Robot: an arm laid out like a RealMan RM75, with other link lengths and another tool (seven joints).
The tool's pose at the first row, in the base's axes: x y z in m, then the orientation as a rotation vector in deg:
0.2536, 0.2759, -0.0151, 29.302, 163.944, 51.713
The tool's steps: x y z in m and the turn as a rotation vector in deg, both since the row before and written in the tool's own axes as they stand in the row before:
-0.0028, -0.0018, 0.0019, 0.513, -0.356, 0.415
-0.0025, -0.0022, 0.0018, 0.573, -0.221, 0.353
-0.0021, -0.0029, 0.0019, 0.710, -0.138, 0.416
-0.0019, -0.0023, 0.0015, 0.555, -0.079, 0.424
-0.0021, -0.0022, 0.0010, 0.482, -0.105, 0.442
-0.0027, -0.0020, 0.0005, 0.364, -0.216, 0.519
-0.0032, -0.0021, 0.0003, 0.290, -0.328, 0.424
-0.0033, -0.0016, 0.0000, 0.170, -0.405, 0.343
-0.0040, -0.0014, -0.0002, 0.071, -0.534, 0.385
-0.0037, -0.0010, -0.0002, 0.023, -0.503, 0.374
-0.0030, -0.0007, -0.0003, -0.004, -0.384, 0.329
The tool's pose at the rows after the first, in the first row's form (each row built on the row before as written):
0.2561, 0.2746, -0.0177, 30.074, 163.930, 50.884
0.2581, 0.2730, -0.0204, 30.719, 164.067, 50.031
0.2596, 0.2710, -0.0236, 31.447, 164.351, 49.038
0.2609, 0.2693, -0.0261, 32.155, 164.590, 48.288
0.2623, 0.2673, -0.0282, 32.888, 164.757, 47.626
0.2642, 0.2650, -0.0297, 33.751, 164.747, 47.079
0.2665, 0.2623, -0.0311, 34.490, 164.594, 46.561
0.2690, 0.2597, -0.0320, 35.111, 164.304, 46.157
0.2721, 0.2569, -0.0326, 35.810, 163.835, 45.826
0.2751, 0.2545, -0.0330, 36.476, 163.364, 45.577
0.2775, 0.2525, -0.0331, 37.043, 162.986, 45.422

